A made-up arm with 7 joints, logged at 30 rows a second.
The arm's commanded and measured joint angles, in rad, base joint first. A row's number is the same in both.
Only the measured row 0 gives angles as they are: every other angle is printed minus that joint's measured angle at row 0.
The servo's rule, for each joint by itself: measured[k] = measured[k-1] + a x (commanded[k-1-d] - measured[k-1]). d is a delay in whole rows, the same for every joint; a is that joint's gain. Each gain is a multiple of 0.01, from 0.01 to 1. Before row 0 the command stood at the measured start. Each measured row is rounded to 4 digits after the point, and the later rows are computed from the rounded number. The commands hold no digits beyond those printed.
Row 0, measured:
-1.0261, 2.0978, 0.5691, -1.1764, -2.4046, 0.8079, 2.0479
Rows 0 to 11, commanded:
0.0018, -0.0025, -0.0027, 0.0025, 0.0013, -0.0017, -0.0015
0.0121, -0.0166, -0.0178, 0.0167, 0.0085, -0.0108, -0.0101
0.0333, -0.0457, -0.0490, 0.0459, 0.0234, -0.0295, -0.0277
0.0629, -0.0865, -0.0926, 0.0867, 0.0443, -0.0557, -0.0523
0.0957, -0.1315, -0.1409, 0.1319, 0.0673, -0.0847, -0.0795
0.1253, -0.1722, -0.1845, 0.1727, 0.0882, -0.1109, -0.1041
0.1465, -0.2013, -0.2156, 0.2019, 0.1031, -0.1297, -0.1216
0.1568, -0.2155, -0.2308, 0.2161, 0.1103, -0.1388, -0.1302
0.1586, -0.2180, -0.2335, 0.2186, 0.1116, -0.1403, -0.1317
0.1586, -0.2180, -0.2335, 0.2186, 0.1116, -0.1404, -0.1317
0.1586, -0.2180, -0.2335, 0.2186, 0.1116, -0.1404, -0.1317
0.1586, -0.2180, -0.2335, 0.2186, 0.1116, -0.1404, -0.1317
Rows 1 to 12, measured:
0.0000, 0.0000, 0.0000, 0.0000, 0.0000, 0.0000, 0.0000
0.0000, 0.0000, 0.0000, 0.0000, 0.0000, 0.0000, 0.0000
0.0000, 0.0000, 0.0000, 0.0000, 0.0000, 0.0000, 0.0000
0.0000, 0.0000, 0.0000, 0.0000, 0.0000, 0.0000, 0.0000
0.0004, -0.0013, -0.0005, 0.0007, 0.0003, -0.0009, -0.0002
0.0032, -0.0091, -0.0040, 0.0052, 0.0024, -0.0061, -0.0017
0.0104, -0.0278, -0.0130, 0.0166, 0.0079, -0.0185, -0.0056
0.0230, -0.0577, -0.0289, 0.0362, 0.0174, -0.0382, -0.0126
0.0404, -0.0953, -0.0513, 0.0630, 0.0304, -0.0628, -0.0226
0.0608, -0.1345, -0.0779, 0.0937, 0.0454, -0.0883, -0.0348
0.0814, -0.1686, -0.1054, 0.1240, 0.0604, -0.1102, -0.0478
0.0995, -0.1925, -0.1305, 0.1498, 0.0734, -0.1254, -0.0602
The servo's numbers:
d 4
a 0.24 0.51 0.20 0.28 0.26 0.53 0.15

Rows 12 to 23, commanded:
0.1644, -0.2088, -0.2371, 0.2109, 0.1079, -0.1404, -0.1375
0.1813, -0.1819, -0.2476, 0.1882, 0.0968, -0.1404, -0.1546
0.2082, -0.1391, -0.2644, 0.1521, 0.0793, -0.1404, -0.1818
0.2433, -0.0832, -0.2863, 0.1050, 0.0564, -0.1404, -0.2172
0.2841, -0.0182, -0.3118, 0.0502, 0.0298, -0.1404, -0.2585
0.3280, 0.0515, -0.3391, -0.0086, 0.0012, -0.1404, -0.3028
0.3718, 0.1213, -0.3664, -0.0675, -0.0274, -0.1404, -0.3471
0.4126, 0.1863, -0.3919, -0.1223, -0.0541, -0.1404, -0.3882
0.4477, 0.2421, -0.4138, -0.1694, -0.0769, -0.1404, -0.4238
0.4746, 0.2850, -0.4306, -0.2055, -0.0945, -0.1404, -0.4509
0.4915, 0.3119, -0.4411, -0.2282, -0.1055, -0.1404, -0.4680
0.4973, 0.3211, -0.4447, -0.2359, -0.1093, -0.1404, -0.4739
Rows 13 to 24, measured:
0.1137, -0.2055, -0.1511, 0.1691, 0.0833, -0.1333, -0.0709
0.1245, -0.2119, -0.1676, 0.1830, 0.0907, -0.1371, -0.0800
0.1327, -0.2150, -0.1808, 0.1930, 0.0961, -0.1388, -0.0878
0.1389, -0.2165, -0.1913, 0.2002, 0.1001, -0.1396, -0.0944
0.1450, -0.2126, -0.2005, 0.2032, 0.1021, -0.1400, -0.1009
0.1537, -0.1969, -0.2099, 0.1990, 0.1007, -0.1402, -0.1090
0.1668, -0.1674, -0.2208, 0.1859, 0.0951, -0.1403, -0.1199
0.1852, -0.1245, -0.2339, 0.1632, 0.0850, -0.1404, -0.1345
0.2089, -0.0703, -0.2495, 0.1316, 0.0706, -0.1404, -0.1531
0.2375, -0.0082, -0.2674, 0.0923, 0.0526, -0.1404, -0.1756
0.2697, 0.0578, -0.2872, 0.0476, 0.0318, -0.1404, -0.2013
0.3040, 0.1233, -0.3081, 0.0000, 0.0095, -0.1404, -0.2293

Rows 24 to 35, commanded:
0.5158, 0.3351, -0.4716, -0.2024, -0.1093, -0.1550, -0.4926
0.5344, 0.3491, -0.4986, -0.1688, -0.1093, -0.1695, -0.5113
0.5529, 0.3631, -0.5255, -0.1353, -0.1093, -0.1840, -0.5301
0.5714, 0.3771, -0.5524, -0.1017, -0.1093, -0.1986, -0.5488
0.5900, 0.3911, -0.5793, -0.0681, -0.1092, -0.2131, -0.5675
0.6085, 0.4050, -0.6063, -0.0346, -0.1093, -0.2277, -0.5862
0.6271, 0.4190, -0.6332, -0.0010, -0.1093, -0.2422, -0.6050
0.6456, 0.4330, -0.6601, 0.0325, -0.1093, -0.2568, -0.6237
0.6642, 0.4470, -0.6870, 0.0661, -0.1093, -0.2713, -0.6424
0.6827, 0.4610, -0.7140, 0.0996, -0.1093, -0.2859, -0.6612
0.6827, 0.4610, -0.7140, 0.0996, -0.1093, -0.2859, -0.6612
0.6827, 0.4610, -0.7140, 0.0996, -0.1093, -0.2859, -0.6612
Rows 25 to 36, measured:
0.3385, 0.1839, -0.3292, -0.0474, -0.0130, -0.1404, -0.2585
0.3712, 0.2355, -0.3495, -0.0917, -0.0342, -0.1404, -0.2874
0.4001, 0.2745, -0.3678, -0.1299, -0.0527, -0.1404, -0.3145
0.4234, 0.2983, -0.3832, -0.1596, -0.0674, -0.1404, -0.3384
0.4456, 0.3171, -0.4009, -0.1716, -0.0783, -0.1481, -0.3615
0.4669, 0.3334, -0.4204, -0.1708, -0.0864, -0.1594, -0.3840
0.4875, 0.3485, -0.4414, -0.1609, -0.0924, -0.1724, -0.4059
0.5076, 0.3631, -0.4636, -0.1443, -0.0968, -0.1863, -0.4273
0.5274, 0.3774, -0.4867, -0.1230, -0.1000, -0.2005, -0.4483
0.5469, 0.3915, -0.5106, -0.0982, -0.1024, -0.2149, -0.4690
0.5661, 0.4055, -0.5351, -0.0710, -0.1042, -0.2294, -0.4894
0.5852, 0.4195, -0.5601, -0.0420, -0.1055, -0.2439, -0.5095

